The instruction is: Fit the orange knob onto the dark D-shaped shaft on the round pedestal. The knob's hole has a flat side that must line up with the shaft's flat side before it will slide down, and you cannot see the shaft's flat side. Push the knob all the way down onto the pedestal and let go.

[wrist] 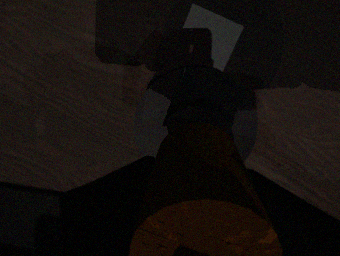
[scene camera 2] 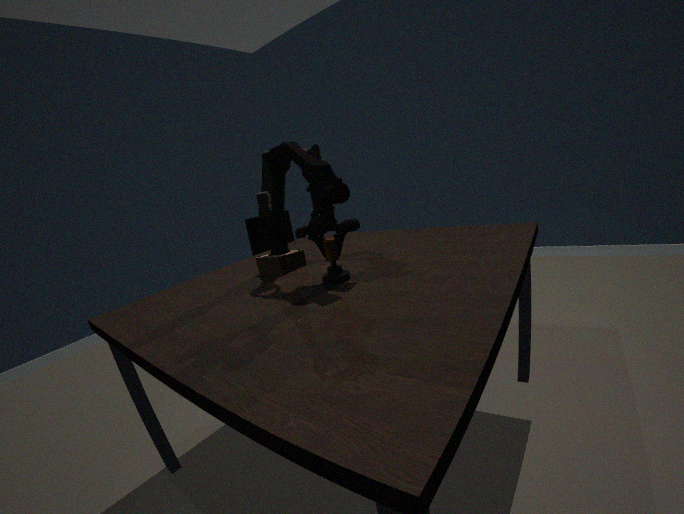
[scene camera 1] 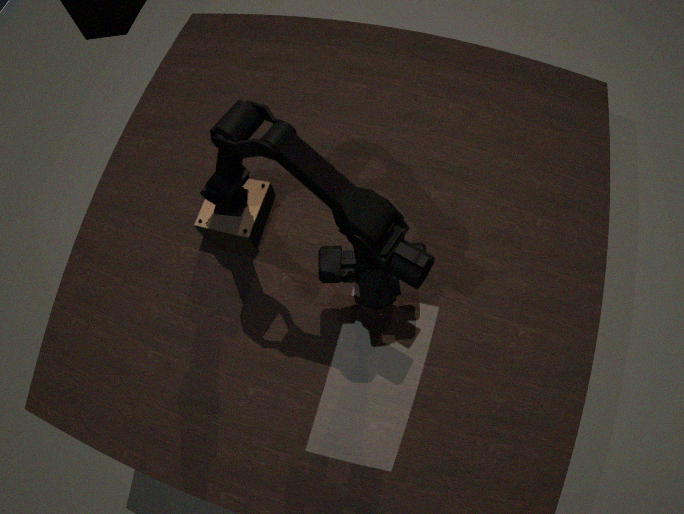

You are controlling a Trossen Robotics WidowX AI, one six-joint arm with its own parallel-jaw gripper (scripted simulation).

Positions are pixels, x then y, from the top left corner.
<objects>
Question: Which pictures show my gripper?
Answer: The wrist view, scene camera 2 and scene camera 1: all of them.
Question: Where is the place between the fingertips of my gripper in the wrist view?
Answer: At 197, 171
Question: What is my gripper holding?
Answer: An orange knob.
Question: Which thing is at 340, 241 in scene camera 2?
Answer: My gripper.
</objects>
